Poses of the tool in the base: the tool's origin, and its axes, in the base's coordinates. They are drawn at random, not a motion.
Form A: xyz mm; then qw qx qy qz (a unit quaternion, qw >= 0).
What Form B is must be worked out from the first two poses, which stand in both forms.
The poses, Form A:
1: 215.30, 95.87, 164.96, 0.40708, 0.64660, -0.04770, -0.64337
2: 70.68, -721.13, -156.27, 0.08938, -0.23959, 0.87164, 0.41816
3: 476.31, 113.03, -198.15, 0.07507, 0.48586, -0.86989, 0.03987
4: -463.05, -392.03, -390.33, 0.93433, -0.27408, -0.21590, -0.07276
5: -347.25, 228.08, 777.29, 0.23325, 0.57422, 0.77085, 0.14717
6: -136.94, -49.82, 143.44, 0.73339, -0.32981, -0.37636, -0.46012
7: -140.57, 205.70, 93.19, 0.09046, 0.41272, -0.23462, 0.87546
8: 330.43, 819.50, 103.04, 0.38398, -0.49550, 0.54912, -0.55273
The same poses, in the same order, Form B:
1: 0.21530, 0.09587, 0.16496, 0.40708, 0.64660, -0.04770, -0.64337
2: 0.07068, -0.72113, -0.15627, 0.08938, -0.23959, 0.87164, 0.41816
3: 0.47631, 0.11303, -0.19815, 0.07507, 0.48586, -0.86989, 0.03987
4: -0.46305, -0.39203, -0.39033, 0.93433, -0.27408, -0.21590, -0.07276
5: -0.34725, 0.22808, 0.77729, 0.23325, 0.57422, 0.77085, 0.14717
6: -0.13694, -0.04982, 0.14344, 0.73339, -0.32981, -0.37636, -0.46012
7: -0.14057, 0.20570, 0.09319, 0.09046, 0.41272, -0.23462, 0.87546
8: 0.33043, 0.81950, 0.10304, 0.38398, -0.49550, 0.54912, -0.55273
